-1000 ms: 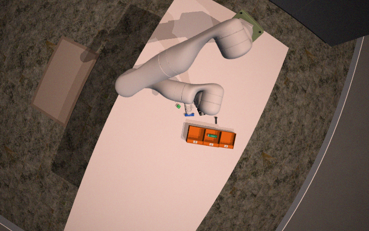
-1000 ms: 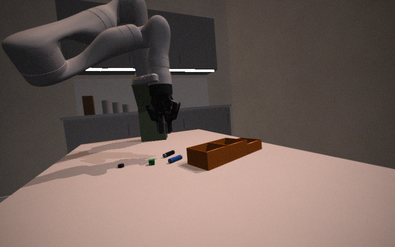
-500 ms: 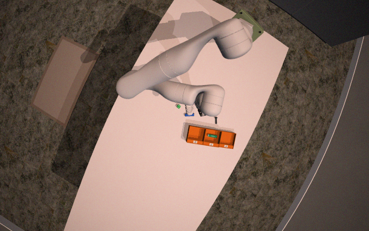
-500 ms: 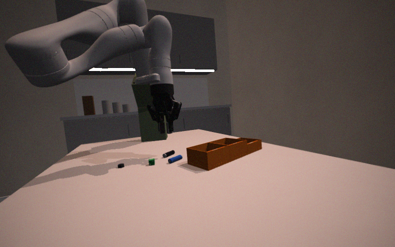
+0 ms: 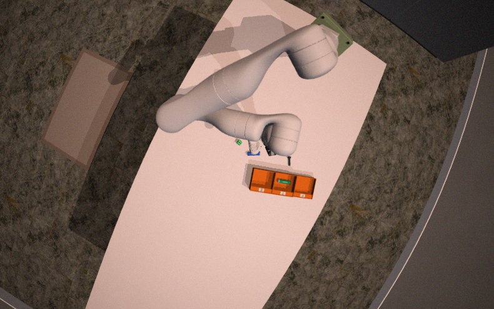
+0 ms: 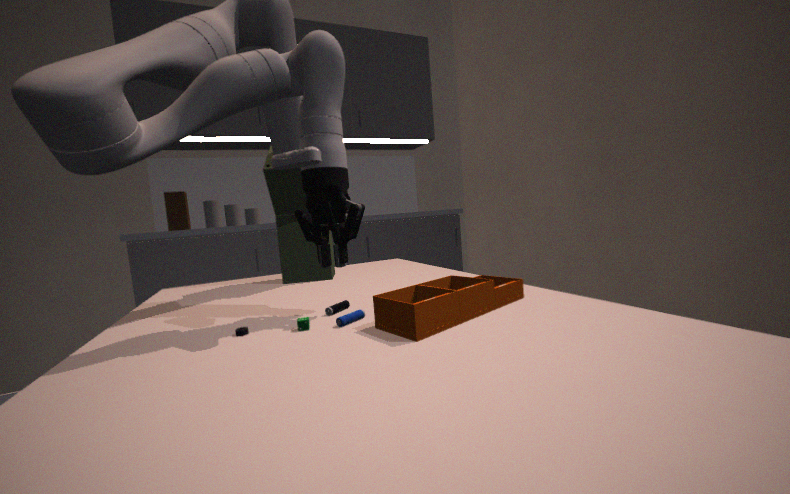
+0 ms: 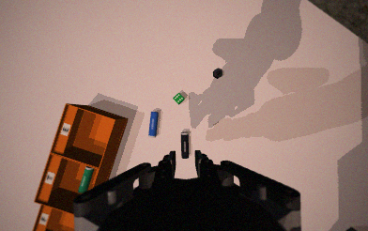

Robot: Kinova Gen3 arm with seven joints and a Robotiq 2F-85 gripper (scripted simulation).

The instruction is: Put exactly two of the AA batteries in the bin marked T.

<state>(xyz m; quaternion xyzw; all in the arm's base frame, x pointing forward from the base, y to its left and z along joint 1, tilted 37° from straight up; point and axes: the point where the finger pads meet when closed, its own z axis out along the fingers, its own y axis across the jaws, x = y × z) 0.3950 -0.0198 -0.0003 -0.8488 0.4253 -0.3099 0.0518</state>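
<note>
My hand is 9 cm above the black AA battery. Round my hand: green die (9 cm below, 7 cm to the right, 6 cm ahead); then dark bolt (13 cm to the left, 9 cm below, 4 cm ahead); then blue AA battery (9 cm below, 7 cm ahead).
</note>
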